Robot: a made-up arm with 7 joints.
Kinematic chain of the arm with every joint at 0, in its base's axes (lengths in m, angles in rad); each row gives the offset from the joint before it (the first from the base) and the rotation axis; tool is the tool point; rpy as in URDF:
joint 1: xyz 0 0 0.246 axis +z
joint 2: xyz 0 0 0 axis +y
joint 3: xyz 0 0 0.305 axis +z
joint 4: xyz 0.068 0 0 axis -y
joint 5: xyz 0.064 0 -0.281 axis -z
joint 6: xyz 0 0 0 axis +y
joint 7: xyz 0.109 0 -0.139 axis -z
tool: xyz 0 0 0 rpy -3.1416 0 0
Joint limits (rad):
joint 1: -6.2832..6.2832
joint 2: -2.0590..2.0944
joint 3: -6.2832..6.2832
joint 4: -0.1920..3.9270
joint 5: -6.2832..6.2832
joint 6: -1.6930..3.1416
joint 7: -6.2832..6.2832
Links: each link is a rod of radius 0.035 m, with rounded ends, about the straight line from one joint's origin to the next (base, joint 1, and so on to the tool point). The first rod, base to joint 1, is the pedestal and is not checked.
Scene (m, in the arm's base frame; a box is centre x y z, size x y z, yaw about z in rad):
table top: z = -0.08
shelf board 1: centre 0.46 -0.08 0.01 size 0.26 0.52 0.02 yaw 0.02
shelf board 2: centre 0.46 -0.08 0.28 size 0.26 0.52 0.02 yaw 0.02
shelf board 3: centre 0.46 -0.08 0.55 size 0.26 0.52 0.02 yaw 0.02
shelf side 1: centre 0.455 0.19 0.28 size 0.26 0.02 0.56 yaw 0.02
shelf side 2: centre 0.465 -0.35 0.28 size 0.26 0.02 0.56 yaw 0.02
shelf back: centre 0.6 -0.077 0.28 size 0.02 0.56 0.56 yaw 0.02
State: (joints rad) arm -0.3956 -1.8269 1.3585 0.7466 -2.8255 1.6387 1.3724
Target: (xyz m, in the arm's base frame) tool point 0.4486 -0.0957 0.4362
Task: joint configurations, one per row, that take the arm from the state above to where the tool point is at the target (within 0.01 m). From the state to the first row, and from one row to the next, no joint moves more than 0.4 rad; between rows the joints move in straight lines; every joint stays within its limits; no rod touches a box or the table.
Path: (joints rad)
1: -0.1975 -1.8805 1.3410 0.5123 -2.9328 2.0144 1.5455
2: 0.0006 -1.9341 1.3236 0.2779 -3.0400 2.3902 1.7185
3: 0.1988 -1.9877 1.3061 0.0436 -3.1473 2.7659 1.8916
4: 0.3969 -2.0413 1.2886 -0.1907 -3.2545 3.1416 2.0646
5: 0.0557 -1.9670 1.2466 -0.1402 -3.1564 2.8475 1.9492
6: -0.2855 -1.8926 1.2046 -0.0897 -3.0583 2.5535 1.8339
7: -0.6267 -1.8183 1.1626 -0.0392 -2.9601 2.2594 1.7185
8: -0.9679 -1.7440 1.1206 0.0113 -2.8620 1.9653 1.6031
9: -1.3091 -1.6696 1.0786 0.0618 -2.7639 1.6712 1.4878
10: -1.6503 -1.5953 1.0366 0.1123 -2.6658 1.3772 1.3724
11: -1.7874 -1.4232 1.1685 0.4372 -2.7557 1.3674 1.3724
12: -1.9245 -1.2511 1.3005 0.7620 -2.8456 1.3576 1.3724

